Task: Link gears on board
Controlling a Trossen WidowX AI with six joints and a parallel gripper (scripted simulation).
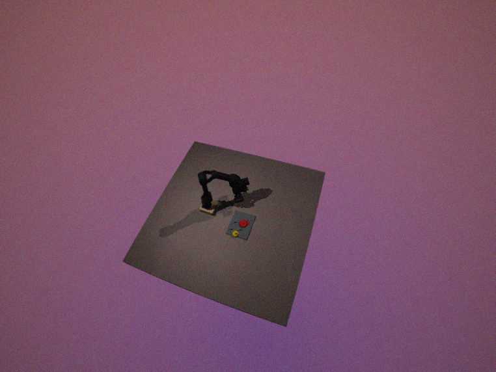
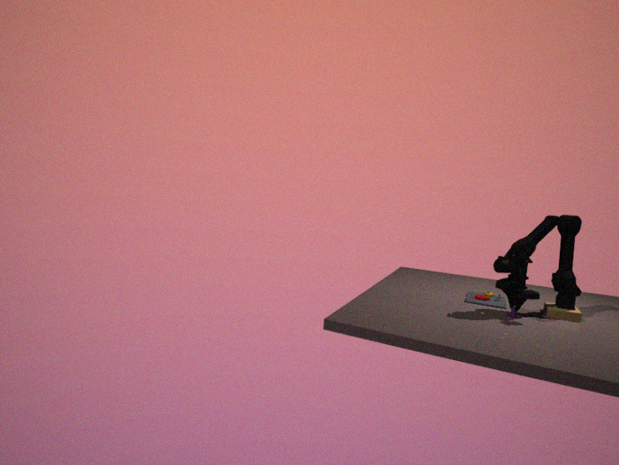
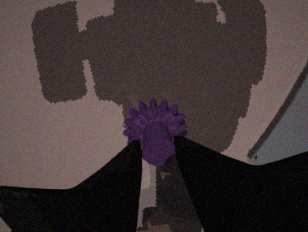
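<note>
Now: gripper tip 120 mm short of the yellow gear, 290 mm to the left of it and 10 mm above it. Also, from my gripper tip: purple gear: 10 mm below; red arrow: 170 mm ahead, 170 mm to the right, 20 mm below; red gear: 140 mm ahead, 190 mm to the right, 10 mm below.
</note>
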